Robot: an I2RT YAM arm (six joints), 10 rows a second.
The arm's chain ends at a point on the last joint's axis. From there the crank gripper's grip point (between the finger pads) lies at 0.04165 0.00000 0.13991 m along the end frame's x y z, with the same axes.
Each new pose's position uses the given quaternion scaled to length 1; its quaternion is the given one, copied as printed.
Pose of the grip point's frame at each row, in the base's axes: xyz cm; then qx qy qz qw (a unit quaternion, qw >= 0):
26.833, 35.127, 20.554, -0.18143, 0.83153, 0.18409, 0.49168
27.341, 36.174, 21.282, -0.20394, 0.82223, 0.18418, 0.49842
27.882, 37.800, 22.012, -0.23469, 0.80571, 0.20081, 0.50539
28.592, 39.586, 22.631, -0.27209, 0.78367, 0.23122, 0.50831
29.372, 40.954, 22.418, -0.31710, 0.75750, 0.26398, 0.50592
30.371, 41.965, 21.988, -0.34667, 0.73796, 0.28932, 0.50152
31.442, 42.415, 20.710, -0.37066, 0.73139, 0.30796, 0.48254
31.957, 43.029, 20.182, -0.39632, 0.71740, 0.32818, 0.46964
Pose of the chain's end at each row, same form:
18.204, 28.850, 30.516, -0.18143, 0.83153, 0.18409, 0.49168
18.674, 29.724, 31.099, -0.20394, 0.82223, 0.18418, 0.49842
19.385, 30.683, 31.512, -0.23469, 0.80571, 0.20081, 0.50539
20.602, 31.443, 31.738, -0.27209, 0.78367, 0.23122, 0.50831
22.186, 31.758, 31.187, -0.31710, 0.75750, 0.26398, 0.50592
23.890, 32.048, 30.517, -0.34667, 0.73796, 0.28932, 0.50152
25.842, 32.128, 29.422, -0.37066, 0.73139, 0.30796, 0.48254
27.188, 32.317, 28.877, -0.39632, 0.71740, 0.32818, 0.46964

